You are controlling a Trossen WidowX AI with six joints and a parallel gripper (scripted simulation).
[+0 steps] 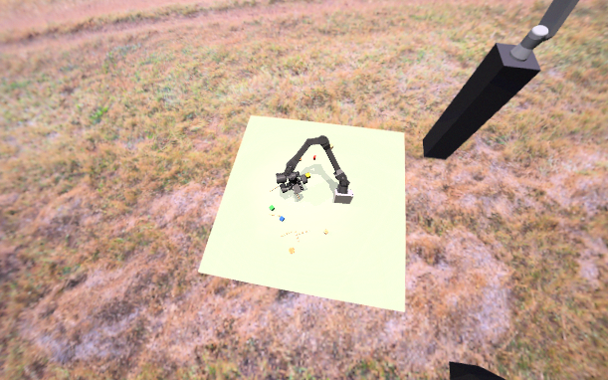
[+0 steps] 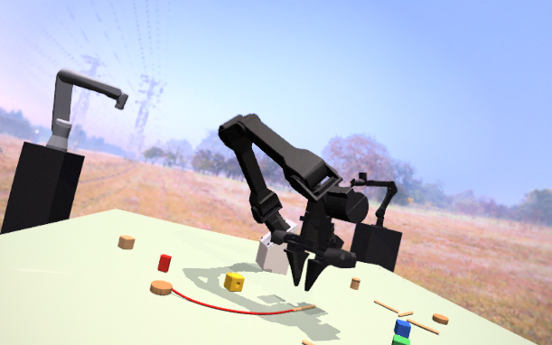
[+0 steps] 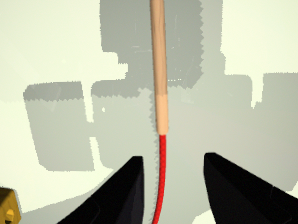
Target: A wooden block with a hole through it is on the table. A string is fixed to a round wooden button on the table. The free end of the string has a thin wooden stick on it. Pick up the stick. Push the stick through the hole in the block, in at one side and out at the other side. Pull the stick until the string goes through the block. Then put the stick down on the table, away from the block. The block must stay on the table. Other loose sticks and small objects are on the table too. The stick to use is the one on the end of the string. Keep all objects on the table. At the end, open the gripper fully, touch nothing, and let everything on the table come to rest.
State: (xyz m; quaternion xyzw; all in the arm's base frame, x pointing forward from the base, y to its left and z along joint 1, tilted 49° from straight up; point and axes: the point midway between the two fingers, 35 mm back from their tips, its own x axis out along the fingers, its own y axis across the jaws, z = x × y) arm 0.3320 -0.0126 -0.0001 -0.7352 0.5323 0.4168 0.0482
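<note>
The thin wooden stick lies 50 mm below my gripper tip, 10 mm to the left of it and 10 mm behind it. From my gripper tip the other things lie so: yellow block: 130 mm to the right, 70 mm behind, 30 mm below; then green cube: 160 mm to the left, 140 mm ahead, 40 mm below; then blue cube: 220 mm to the left, 50 mm ahead, 40 mm below.
</note>
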